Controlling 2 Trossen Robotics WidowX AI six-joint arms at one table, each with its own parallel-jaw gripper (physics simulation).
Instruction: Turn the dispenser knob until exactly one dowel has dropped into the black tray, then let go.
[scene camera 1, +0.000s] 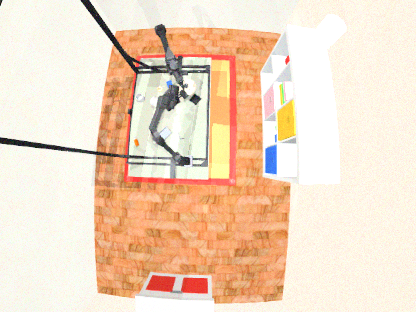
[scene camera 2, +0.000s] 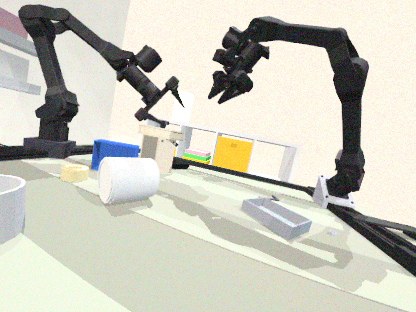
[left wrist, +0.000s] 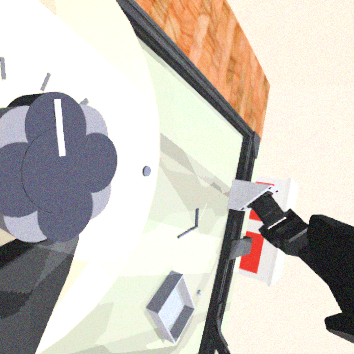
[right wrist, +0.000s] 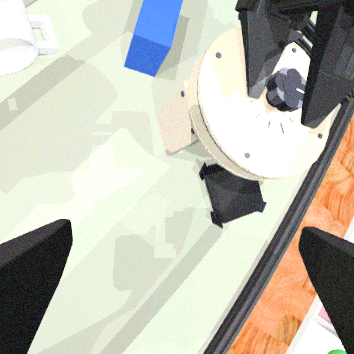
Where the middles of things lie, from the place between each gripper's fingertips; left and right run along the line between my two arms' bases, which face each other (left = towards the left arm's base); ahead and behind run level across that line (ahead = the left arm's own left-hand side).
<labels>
Now: the dark lobed knob (right wrist: 284, 90) 4 cm to the left of my left hand, 4 cm below it and 2 cm ahead of it. Round my left hand: white mug (scene camera 2: 120, 179): 27 cm behind, 16 cm below, 2 cm to the left; then blue box (scene camera 2: 102, 148): 15 cm below, 13 cm to the left, 12 cm behind; then grey open tray (scene camera 2: 289, 224): 29 cm to the right, 26 cm behind, 18 cm below.
Right now my right hand is 16 cm to the right of the dark lobed knob, 11 cm above it and 8 cm short of it. Round my right hand: white mug 23 cm below, 22 cm behind, 14 cm to the left; then blue box 24 cm to the left, 22 cm below, 7 cm behind; then grey open tray 25 cm below, 21 cm behind, 17 cm to the right.
</labels>
